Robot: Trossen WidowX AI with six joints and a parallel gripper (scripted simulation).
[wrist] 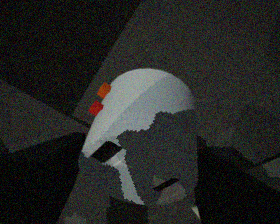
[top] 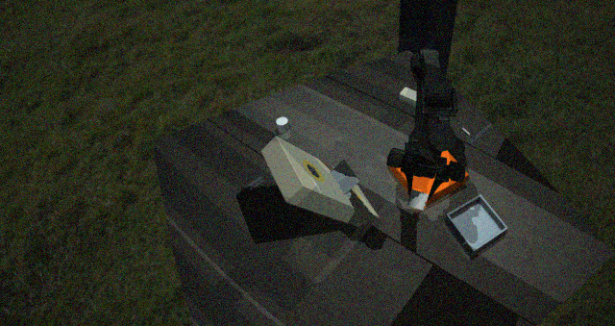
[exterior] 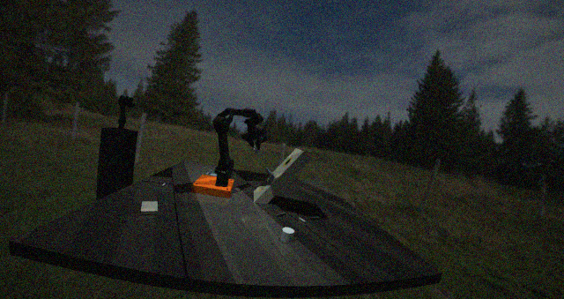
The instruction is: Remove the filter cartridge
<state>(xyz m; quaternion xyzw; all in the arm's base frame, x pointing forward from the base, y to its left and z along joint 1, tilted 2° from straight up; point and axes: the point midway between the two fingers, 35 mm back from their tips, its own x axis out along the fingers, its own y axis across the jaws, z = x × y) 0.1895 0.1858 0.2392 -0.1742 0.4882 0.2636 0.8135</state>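
Now: gripper tip 250 mm above the grey tray, 220 mm past it and 100 mm to the right of it. Also, from my gripper tip: round filter cartridge (right at my gripper tip); then service panel (240 mm to the right, 120 mm ahead, 110 mm below).
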